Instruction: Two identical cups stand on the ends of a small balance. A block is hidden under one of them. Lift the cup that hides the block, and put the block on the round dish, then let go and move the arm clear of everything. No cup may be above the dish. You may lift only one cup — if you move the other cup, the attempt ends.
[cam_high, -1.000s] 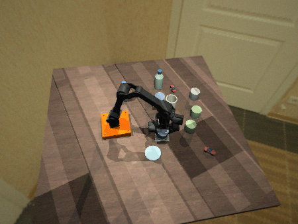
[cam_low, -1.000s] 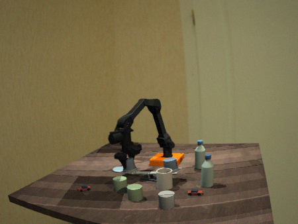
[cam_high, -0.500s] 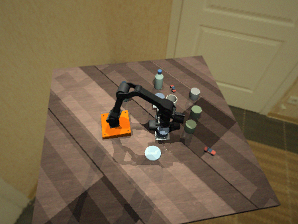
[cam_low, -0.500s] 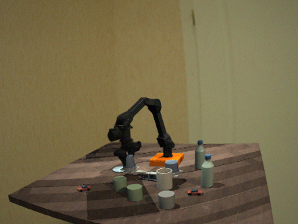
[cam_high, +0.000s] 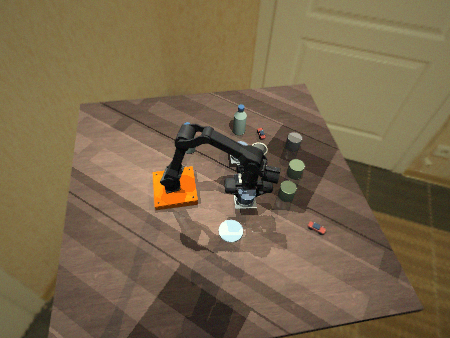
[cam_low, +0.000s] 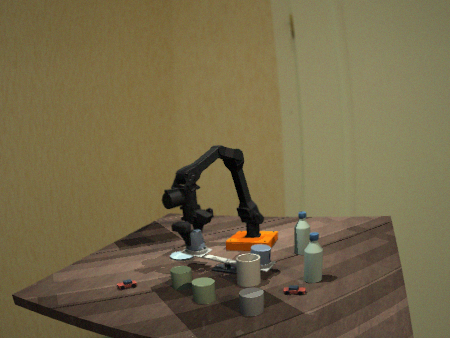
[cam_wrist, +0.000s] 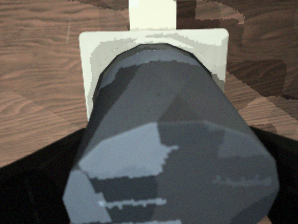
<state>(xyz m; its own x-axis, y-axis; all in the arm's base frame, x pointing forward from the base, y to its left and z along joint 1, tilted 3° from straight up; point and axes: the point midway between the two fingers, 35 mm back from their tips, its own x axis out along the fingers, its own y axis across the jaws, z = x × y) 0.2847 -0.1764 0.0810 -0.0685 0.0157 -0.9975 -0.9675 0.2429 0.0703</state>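
Now: gripper tip 1 cm to the right of the pale green block and 2 cm above it. Also, from my gripper tip: blue-grey cup 2 cm to the right, 1 cm above; then pale blue round dish 9 cm behind, 9 cm to the right, 9 cm below; then balance beam 3 cm ahead, 13 cm to the left, 6 cm below.
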